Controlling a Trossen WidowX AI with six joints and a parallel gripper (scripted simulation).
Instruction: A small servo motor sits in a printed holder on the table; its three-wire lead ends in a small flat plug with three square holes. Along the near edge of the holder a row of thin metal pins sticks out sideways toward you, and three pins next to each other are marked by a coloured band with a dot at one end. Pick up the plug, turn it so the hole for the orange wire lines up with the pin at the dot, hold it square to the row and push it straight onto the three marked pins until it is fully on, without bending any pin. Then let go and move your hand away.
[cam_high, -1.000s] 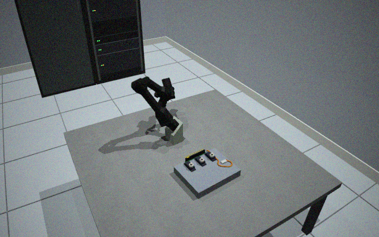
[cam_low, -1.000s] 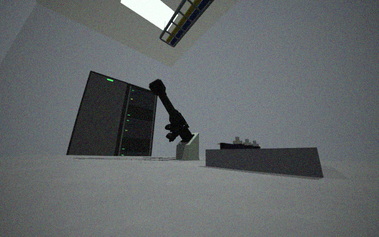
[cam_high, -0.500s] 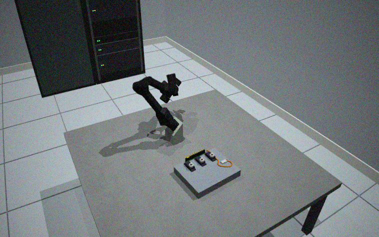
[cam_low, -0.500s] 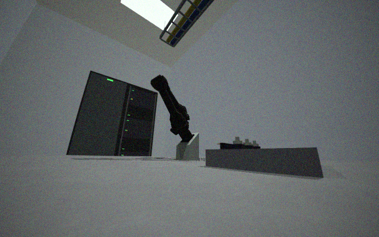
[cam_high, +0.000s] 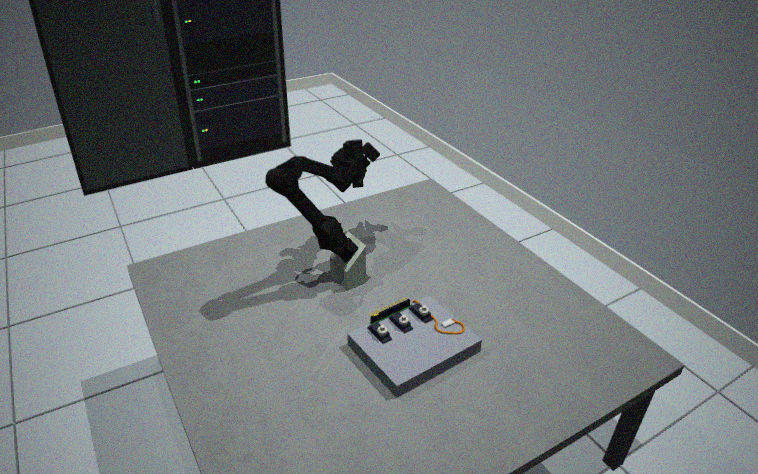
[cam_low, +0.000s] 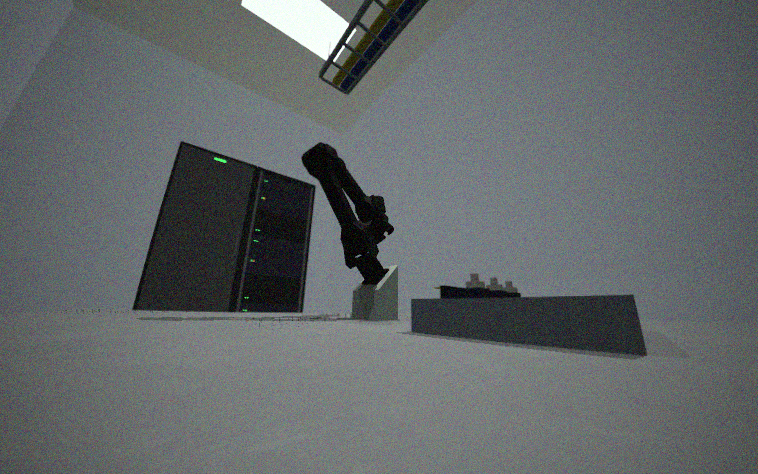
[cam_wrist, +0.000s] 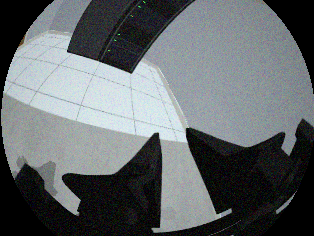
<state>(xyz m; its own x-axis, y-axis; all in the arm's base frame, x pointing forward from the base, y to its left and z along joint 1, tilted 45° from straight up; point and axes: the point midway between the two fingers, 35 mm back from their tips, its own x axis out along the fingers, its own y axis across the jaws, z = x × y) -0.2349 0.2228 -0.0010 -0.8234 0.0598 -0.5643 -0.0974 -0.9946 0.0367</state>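
The pin header strip is 53 cm ahead of my gripper tip, 21 cm below it and 18 cm to the right of it. From my gripper tip the other things lie so: grey printed holder (68 cm ahead, 25 cm below, 17 cm to the right).
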